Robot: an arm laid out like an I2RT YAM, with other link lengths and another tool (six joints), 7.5 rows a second.
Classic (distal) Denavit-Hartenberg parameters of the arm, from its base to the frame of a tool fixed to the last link. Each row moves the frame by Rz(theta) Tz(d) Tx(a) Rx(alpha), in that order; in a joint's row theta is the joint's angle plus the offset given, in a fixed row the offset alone. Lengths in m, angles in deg.
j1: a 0.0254  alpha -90  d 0.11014  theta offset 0
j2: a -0.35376  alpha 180  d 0  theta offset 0
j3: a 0.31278  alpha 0  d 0  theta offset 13.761
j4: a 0.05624  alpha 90  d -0.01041  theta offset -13.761
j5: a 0  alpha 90  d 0.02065  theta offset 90
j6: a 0.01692  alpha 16  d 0.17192  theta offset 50
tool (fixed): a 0  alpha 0  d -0.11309  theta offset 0
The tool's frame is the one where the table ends.
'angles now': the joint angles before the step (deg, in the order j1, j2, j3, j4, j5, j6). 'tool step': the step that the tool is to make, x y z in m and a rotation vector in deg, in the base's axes. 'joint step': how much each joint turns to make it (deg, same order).
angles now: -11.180, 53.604, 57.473, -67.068, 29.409, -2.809
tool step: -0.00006, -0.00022, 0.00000, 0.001, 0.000, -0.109
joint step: -0.111, 0.001, 0.000, 0.001, -0.002, -0.002
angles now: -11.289, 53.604, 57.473, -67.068, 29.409, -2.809
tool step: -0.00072, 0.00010, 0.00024, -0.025, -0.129, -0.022
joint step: -0.021, -0.154, -0.001, -0.022, 0.000, 0.001
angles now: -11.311, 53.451, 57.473, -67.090, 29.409, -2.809
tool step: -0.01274, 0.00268, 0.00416, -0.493, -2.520, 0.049
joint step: 0.065, -2.819, 0.001, -0.262, -0.001, 0.021
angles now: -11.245, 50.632, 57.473, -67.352, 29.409, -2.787
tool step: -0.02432, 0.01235, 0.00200, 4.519, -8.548, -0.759
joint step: -0.020, -6.295, -0.656, -0.110, -4.764, 4.352
